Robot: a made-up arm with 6 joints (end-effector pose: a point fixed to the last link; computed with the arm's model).
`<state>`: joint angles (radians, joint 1 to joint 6).
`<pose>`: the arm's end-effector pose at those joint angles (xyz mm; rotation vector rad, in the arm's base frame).
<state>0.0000 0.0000 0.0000 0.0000 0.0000 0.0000</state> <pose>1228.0 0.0 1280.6 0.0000 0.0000 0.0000</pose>
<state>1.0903 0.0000 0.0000 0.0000 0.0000 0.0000</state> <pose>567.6 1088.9 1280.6 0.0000 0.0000 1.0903</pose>
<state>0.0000 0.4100 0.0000 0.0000 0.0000 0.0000</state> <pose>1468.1 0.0 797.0 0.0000 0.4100 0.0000</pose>
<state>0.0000 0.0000 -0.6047 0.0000 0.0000 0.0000</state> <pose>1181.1 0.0 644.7 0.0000 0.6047 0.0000</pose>
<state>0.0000 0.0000 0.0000 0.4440 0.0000 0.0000</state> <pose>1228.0 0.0 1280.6 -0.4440 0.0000 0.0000</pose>
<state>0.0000 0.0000 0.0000 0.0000 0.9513 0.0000</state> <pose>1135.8 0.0 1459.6 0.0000 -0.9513 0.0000</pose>
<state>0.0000 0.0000 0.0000 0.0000 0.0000 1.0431</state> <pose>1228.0 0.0 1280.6 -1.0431 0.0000 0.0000</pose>
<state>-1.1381 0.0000 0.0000 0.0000 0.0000 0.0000</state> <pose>514.9 -1114.8 1280.6 0.0000 0.0000 -1.1381</pose>
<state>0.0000 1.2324 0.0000 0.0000 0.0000 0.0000</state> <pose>1304.0 0.0 -250.2 0.0000 1.2324 0.0000</pose>
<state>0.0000 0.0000 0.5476 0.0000 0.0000 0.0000</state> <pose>949.1 0.0 1788.0 0.0000 -0.5476 0.0000</pose>
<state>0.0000 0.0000 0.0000 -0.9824 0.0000 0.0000</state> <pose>1228.0 0.0 1280.6 0.9824 0.0000 0.0000</pose>
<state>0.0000 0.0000 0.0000 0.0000 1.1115 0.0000</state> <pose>1105.6 0.0 1477.7 0.0000 -1.1115 0.0000</pose>
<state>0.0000 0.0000 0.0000 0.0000 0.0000 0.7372</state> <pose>1228.0 0.0 1280.6 -0.7372 0.0000 0.0000</pose>
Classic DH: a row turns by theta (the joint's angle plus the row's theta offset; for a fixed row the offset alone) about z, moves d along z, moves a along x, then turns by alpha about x. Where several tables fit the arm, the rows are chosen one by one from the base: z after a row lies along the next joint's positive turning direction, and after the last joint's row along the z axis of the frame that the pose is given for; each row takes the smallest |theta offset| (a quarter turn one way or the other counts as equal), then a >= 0, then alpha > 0; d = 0 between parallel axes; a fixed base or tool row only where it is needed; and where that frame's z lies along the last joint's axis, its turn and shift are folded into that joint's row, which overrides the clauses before.
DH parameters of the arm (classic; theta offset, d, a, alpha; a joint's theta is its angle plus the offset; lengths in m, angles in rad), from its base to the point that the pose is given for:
joint 1: 0 0.4615 0.1852 -1.5708
joint 2: -1.5708 0 0.5763 3.1416
joint 3: 0 0 0.2428 -1.5708
joint 4: 0 -0.8229 0 1.5708
joint 5: 0 0 0 -1.5708
joint 6: 1.5708 -0.2199 0 1.5708
tool (fixed): -1.5708 0 0 0

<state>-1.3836 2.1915 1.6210 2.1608 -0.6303 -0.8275</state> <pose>204.3 -1657.1 -149.0 -0.8670 1.4619 -1.3619</pose>
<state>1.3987 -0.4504 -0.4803 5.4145 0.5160 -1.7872</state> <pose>245.6 929.1 1262.7 2.5306 1.2671 0.6665</pose>
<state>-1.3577 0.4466 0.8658 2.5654 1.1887 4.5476</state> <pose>369.1 -1180.1 1415.1 -0.5034 0.7883 -0.4248</pose>
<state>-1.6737 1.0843 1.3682 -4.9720 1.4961 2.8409</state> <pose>65.3 -1430.8 1253.2 1.5714 -0.2906 0.1355</pose>
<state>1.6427 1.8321 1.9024 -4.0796 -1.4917 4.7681</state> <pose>64.7 1562.7 743.2 0.0119 -0.6363 0.1059</pose>
